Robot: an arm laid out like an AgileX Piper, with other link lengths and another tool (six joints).
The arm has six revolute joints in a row. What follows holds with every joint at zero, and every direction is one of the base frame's. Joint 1 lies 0.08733 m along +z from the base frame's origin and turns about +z. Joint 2 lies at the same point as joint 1 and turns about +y. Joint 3 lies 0.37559 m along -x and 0.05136 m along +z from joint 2 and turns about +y. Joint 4 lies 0.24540 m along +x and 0.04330 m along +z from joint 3 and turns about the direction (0.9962, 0, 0.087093). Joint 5 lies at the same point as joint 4 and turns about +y. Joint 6 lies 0.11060 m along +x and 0.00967 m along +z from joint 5 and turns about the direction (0.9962, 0, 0.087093). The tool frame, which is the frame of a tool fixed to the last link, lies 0.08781 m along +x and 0.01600 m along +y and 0.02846 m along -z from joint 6; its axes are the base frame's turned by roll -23.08, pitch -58.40 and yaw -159.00 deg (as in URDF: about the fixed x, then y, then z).
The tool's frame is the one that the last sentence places.
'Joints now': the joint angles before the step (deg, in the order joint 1, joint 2, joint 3, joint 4, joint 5, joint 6). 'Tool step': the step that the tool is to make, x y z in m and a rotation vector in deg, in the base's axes. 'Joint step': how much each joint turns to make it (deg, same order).
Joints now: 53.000, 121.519, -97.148, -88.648, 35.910, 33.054
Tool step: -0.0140, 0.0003, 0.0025, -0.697, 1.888, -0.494
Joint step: 1.297, -1.058, 0.045, 5.116, 1.518, -4.347
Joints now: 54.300, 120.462, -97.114, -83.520, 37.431, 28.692
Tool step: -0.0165, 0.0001, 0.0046, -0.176, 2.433, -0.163
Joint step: 1.311, -1.503, 0.068, 5.824, 1.307, -4.540
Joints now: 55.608, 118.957, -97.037, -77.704, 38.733, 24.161
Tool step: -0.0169, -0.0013, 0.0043, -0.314, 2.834, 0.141
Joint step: 1.131, -1.654, 0.136, 6.207, 1.224, -4.960
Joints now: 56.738, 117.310, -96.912, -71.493, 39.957, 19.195
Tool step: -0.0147, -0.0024, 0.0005, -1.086, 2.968, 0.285
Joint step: 0.858, -1.222, 0.085, 5.927, 1.402, -5.189
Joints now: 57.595, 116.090, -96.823, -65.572, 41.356, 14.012
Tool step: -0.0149, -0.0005, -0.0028, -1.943, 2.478, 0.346
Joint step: 1.205, -0.611, 0.044, 4.429, 2.093, -4.292
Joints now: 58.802, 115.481, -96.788, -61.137, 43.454, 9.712
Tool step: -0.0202, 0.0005, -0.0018, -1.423, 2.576, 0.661
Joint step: 1.697, -1.074, 0.686, 3.915, 2.059, -3.097
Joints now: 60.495, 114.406, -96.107, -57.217, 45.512, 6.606
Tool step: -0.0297, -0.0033, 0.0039, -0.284, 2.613, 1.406
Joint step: 2.282, -2.947, 2.756, 3.445, 1.248, -1.641
